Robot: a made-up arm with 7 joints.
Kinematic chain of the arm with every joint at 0, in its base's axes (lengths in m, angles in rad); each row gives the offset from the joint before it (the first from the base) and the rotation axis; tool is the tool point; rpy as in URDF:
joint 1: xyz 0 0 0.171 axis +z
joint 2: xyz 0 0 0 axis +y
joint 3: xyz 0 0 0.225 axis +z
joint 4: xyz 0.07 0 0 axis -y
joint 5: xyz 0.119 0 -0.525 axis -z
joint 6: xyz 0 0 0 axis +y
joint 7: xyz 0.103 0 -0.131 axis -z
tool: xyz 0 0 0 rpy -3.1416 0 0
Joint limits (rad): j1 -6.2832..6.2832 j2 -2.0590..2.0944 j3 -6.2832..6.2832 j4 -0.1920..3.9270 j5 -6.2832..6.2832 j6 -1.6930..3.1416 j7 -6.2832..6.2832
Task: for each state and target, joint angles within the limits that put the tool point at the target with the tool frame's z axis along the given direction. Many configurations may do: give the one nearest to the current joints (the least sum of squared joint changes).
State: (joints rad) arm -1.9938 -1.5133 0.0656 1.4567 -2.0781 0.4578 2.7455
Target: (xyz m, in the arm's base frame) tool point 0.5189 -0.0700 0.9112 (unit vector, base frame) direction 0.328 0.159 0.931
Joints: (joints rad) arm -2.6091 -1.1029 0.5456 2.1915 -2.2605 0.4292 2.7455
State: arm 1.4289 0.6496 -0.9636 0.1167 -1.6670 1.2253 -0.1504
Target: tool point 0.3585 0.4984 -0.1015 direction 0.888 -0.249 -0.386
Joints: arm 1.7099 0.2746 -0.6162 0.8533 -1.3708 1.0195 -0.1504
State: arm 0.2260 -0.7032 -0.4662 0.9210 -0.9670 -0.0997 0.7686
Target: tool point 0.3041 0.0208 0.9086 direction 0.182 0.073 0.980
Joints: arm 0.5600 -0.4345 -0.3096 1.6646 -0.1919 -0.8714 0.7686
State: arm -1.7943 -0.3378 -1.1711 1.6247 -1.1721 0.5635 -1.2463
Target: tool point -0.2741 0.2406 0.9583 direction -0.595 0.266 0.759
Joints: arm -2.2743 -0.6782 -0.8056 2.0713 -1.8650 -0.0127 -1.2463
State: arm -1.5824 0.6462 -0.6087 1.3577 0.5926 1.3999 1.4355
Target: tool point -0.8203 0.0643 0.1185 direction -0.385 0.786 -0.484
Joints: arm -2.0776 1.1894 -1.3388 1.4972 0.1536 0.6358 1.4355
